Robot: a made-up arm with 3 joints.
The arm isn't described. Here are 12 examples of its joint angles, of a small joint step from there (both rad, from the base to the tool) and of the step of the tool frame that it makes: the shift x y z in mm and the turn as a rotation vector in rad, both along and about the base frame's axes.
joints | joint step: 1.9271 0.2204 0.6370 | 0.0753 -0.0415 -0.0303
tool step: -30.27 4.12 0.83 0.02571 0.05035 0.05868
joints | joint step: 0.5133 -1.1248 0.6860 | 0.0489 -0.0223 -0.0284
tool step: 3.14 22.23 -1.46 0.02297 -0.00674 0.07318
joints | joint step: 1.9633 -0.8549 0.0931 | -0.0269 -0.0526 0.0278
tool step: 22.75 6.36 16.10 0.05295 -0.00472 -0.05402
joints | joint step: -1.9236 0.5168 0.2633 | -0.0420 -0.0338 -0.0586
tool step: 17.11 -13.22 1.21 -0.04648 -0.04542 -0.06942
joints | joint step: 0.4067 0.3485 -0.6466 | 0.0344 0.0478 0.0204
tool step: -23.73 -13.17 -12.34 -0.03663 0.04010 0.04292
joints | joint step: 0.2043 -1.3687 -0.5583 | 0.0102 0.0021 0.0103
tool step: -0.28 -2.31 -1.12 -0.00276 0.00282 0.00010
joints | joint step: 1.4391 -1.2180 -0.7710 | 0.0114 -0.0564 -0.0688
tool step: -28.34 -29.49 23.08 0.06579 0.02228 0.06736
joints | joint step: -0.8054 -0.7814 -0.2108 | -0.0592 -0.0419 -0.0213
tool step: -1.91 -11.83 16.97 -0.02201 -0.04579 -0.04400
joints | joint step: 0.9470 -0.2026 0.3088 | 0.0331 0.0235 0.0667
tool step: 13.87 -13.74 4.96 -0.05790 -0.03654 0.02799
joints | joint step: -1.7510 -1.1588 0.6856 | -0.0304 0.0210 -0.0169
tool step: 0.66 -3.54 -4.85 0.01733 -0.01199 -0.01116
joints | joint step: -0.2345 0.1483 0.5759 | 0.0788 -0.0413 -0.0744
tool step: 21.56 41.31 -12.46 0.06433 -0.04526 0.07030
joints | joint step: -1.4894 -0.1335 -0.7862 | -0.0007 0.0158 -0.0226
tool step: 7.31 2.69 3.18 0.01709 -0.02049 0.00650
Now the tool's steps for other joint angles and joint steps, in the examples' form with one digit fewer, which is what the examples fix.
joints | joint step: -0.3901 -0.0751 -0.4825 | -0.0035 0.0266 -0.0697
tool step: 7.0 27.9 6.2 0.0742 -0.0022 0.0043
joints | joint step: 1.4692 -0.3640 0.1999 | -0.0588 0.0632 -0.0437
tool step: -5.5 -5.3 -21.2 -0.0549 0.0442 -0.0431
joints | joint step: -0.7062 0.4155 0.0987 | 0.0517 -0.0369 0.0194
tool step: 4.2 -5.6 6.9 -0.0378 -0.0112 0.0564
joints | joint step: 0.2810 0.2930 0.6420 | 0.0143 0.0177 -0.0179
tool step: -5.1 7.8 -9.2 0.0111 0.0235 0.0084
